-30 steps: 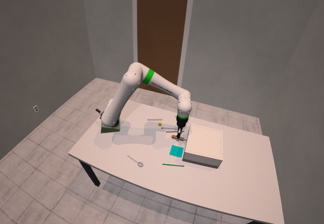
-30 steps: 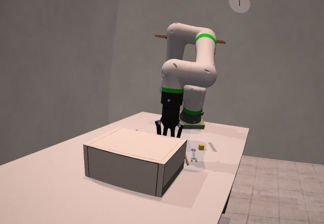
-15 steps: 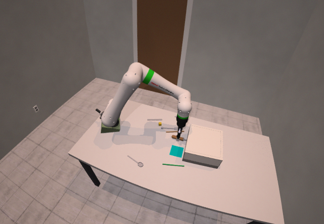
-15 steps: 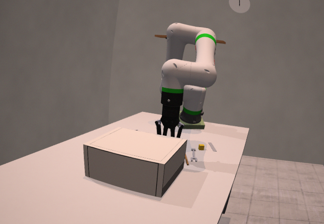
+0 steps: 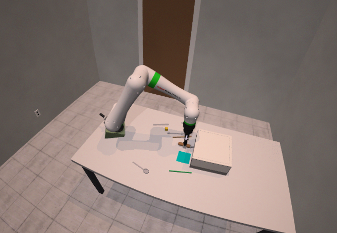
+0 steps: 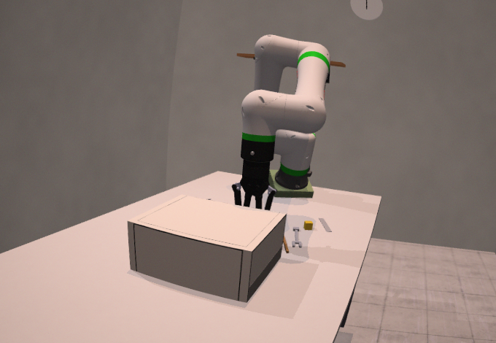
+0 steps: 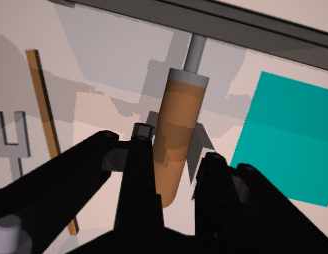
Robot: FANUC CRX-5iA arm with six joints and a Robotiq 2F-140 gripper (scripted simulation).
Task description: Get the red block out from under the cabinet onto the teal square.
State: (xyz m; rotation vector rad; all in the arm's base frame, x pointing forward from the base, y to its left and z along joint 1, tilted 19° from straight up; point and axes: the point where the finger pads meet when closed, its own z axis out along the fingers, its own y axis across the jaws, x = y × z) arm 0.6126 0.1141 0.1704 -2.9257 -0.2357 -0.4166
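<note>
The teal square lies 40 mm ahead of my hand, 110 mm to the right of it and 40 mm below it. From my hand the other things lie so: brown stick: 60 mm behind, 90 mm to the left, 30 mm below; hook tool: 130 mm ahead, 10 mm to the right, 20 mm below; grey wrench: 130 mm behind, 100 mm to the left, 30 mm below.
</note>
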